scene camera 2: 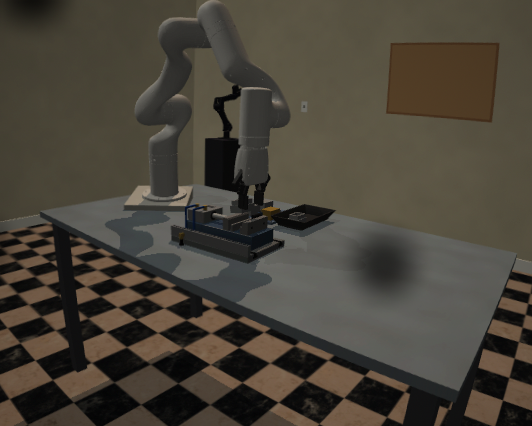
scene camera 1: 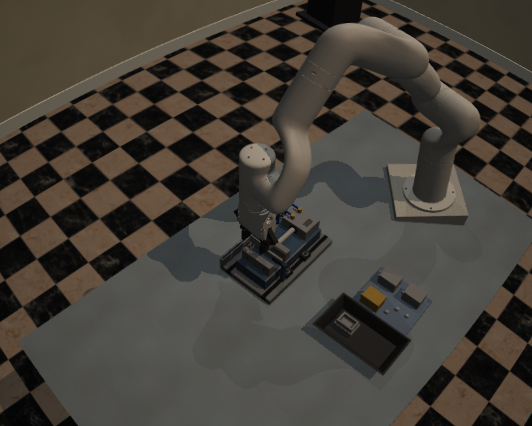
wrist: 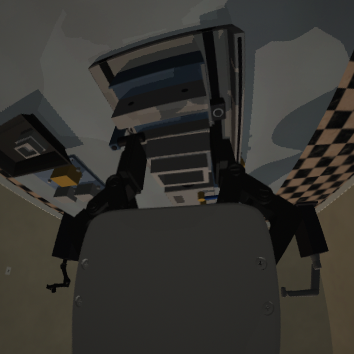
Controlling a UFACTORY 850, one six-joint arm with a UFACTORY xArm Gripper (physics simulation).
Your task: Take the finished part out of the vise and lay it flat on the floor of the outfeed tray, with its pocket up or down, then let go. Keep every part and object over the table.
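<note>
The finished part [wrist: 180, 162], a grey block with a rectangular pocket facing up, is between the fingertips in the wrist view. My gripper [scene camera 1: 254, 241] [scene camera 2: 251, 203] [wrist: 174, 141] is shut on it and points down, holding it just above the vise. In the scene views the fingers and arm hide most of the part. The vise [scene camera 1: 257, 275] [scene camera 2: 262, 236] [wrist: 160, 98] has a blue body, grey jaws and a grey base frame. The dark outfeed tray [scene camera 1: 372, 347] [scene camera 2: 316, 216] stands apart from the vise, with another pocketed grey part [scene camera 1: 346, 322] [scene camera 2: 298, 216] [wrist: 29, 147] at one end.
A blue plate [scene camera 1: 400, 320] beside the tray carries a yellow block [scene camera 1: 373, 298] [scene camera 2: 271, 213] [wrist: 66, 176], two grey blocks [scene camera 1: 390, 279] [scene camera 1: 414, 296] and several small pale pegs. Small blue and yellow fittings [scene camera 1: 296, 207] stand at the vise's rear end.
</note>
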